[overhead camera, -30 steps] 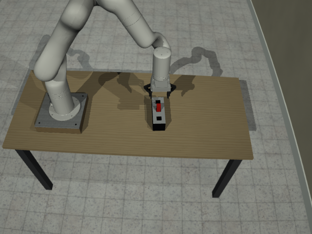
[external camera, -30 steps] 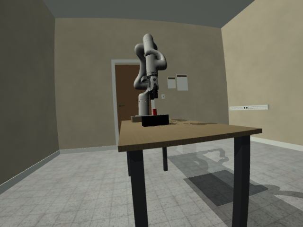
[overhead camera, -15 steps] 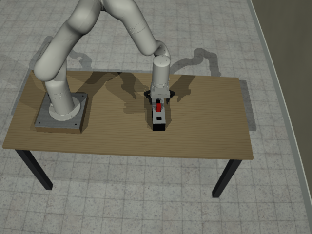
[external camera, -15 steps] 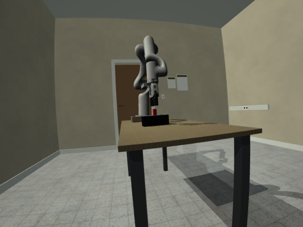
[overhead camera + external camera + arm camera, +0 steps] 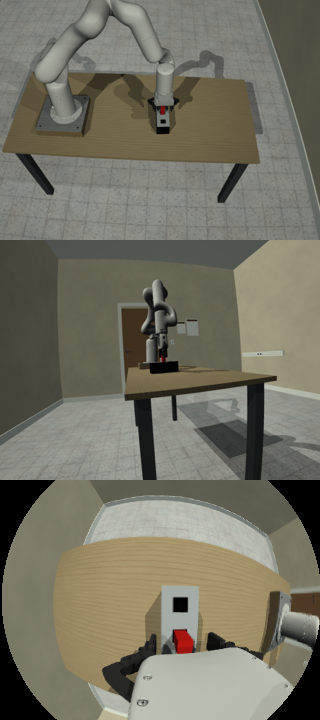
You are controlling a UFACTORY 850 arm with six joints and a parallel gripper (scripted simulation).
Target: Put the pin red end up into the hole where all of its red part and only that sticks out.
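Now: hand 2 cm above the pin. From my hand the other things lie so: black block 7 cm below.
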